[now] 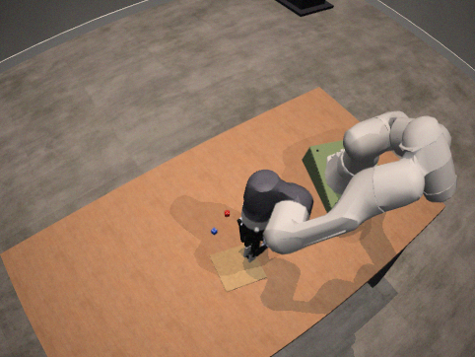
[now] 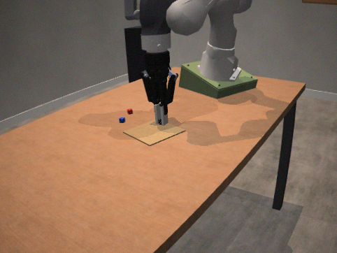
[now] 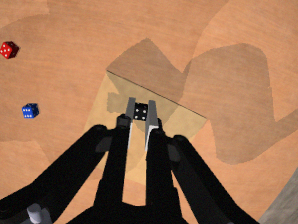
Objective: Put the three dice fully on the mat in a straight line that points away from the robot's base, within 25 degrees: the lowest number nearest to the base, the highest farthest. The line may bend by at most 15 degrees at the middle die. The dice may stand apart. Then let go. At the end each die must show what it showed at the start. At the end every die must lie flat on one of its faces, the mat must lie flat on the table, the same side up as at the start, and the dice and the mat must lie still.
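Right now the black die is 30 mm below my hand. Also, from my hand: red die: 180 mm to the right, 40 mm below, 40 mm behind; then blue die: 140 mm to the right, 40 mm below, 40 mm ahead; then tan mat: 50 mm ahead, 40 mm below.
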